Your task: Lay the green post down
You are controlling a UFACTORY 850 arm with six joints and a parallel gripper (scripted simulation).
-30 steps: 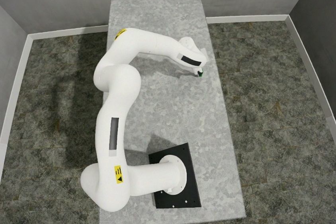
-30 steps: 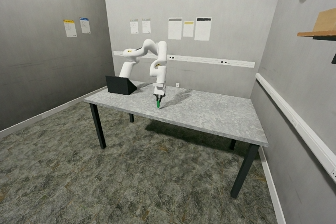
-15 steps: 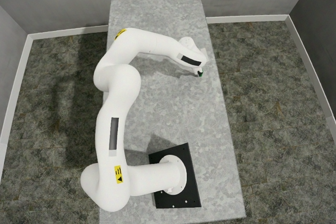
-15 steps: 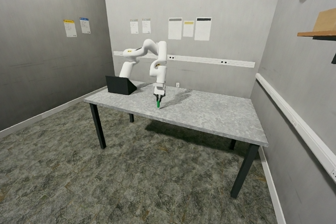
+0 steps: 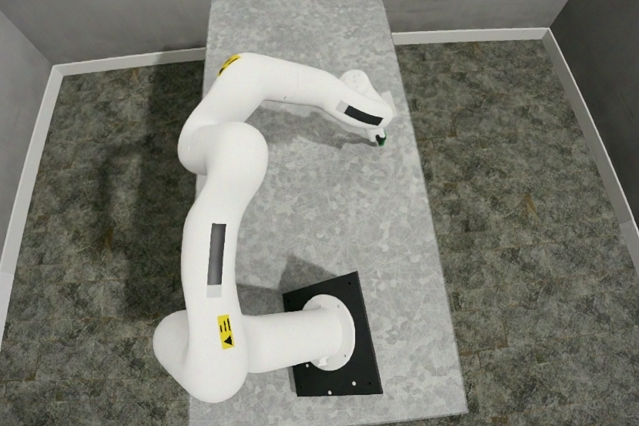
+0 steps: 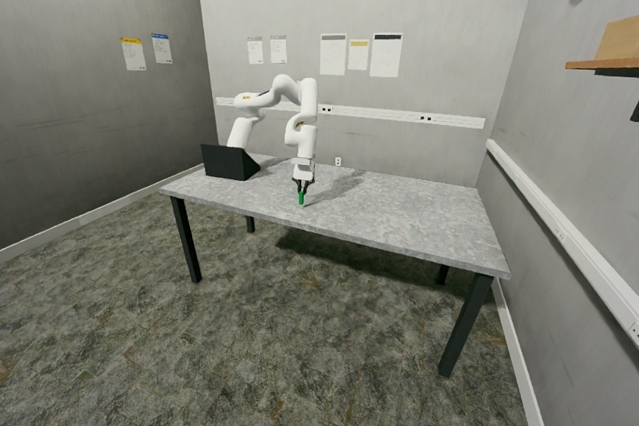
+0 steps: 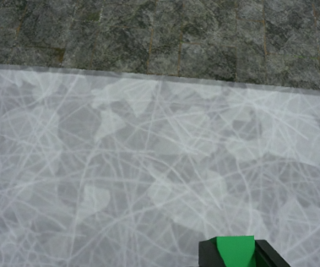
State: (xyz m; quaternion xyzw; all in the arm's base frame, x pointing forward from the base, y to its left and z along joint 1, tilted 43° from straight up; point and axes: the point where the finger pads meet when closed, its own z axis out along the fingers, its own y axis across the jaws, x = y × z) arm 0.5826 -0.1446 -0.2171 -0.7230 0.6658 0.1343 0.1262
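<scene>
Right now my hand is 40 mm above the green post and 10 mm to the left of it.
</scene>
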